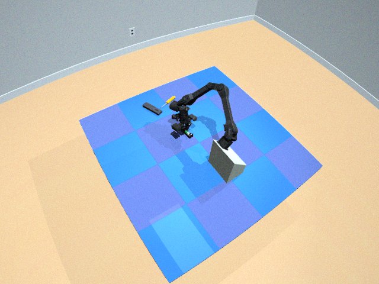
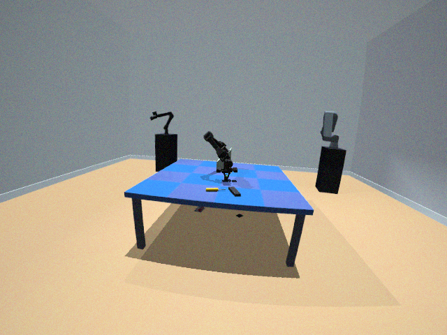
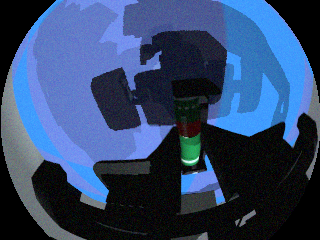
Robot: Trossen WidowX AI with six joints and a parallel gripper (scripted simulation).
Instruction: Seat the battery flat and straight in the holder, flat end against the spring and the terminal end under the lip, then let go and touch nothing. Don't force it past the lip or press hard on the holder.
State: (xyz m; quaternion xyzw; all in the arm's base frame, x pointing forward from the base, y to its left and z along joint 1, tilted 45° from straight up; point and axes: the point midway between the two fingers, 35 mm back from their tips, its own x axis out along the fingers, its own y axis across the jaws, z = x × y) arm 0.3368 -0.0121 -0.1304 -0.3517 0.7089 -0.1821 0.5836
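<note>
Now: the battery 1 cm above my gripper tip. From my gripper tip the other things lie so: black remote (31 cm ahead, 13 cm to the left); yellow-handled screwdriver (32 cm ahead).
</note>
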